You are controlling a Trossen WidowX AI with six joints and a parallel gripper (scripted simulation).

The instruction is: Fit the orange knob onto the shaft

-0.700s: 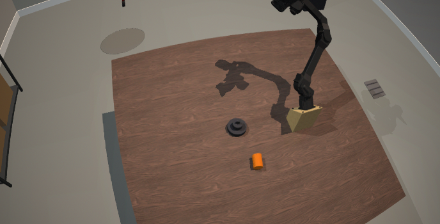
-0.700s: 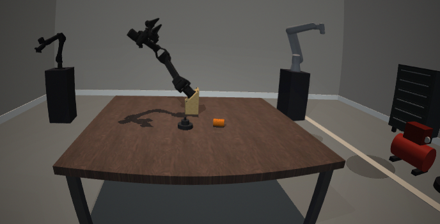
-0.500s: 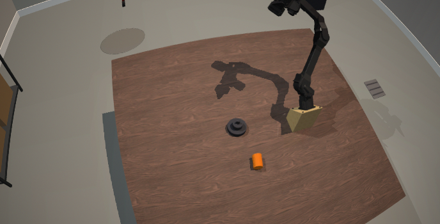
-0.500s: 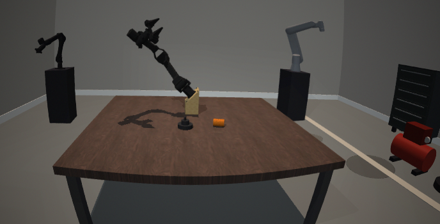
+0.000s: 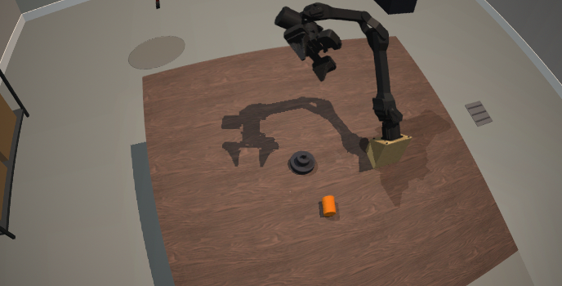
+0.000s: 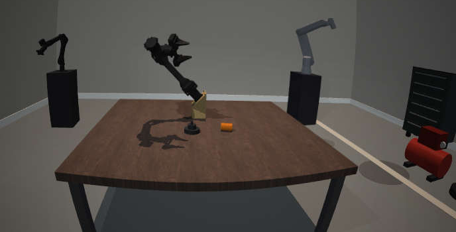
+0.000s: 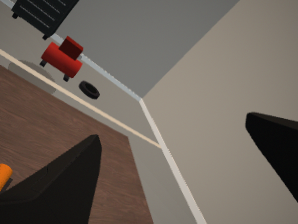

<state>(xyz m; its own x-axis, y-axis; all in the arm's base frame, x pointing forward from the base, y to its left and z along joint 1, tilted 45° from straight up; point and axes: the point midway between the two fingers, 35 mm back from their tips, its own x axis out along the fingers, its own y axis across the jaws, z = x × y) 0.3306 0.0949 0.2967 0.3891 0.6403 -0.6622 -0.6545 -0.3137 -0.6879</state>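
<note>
My gripper tip is 20 mm past the orange knob, 220 mm to the right of it and 410 mm above it. From my gripper tip the other things lie so: dark round pedestal: 10 mm behind, 20 mm to the left, 400 mm below.
</note>
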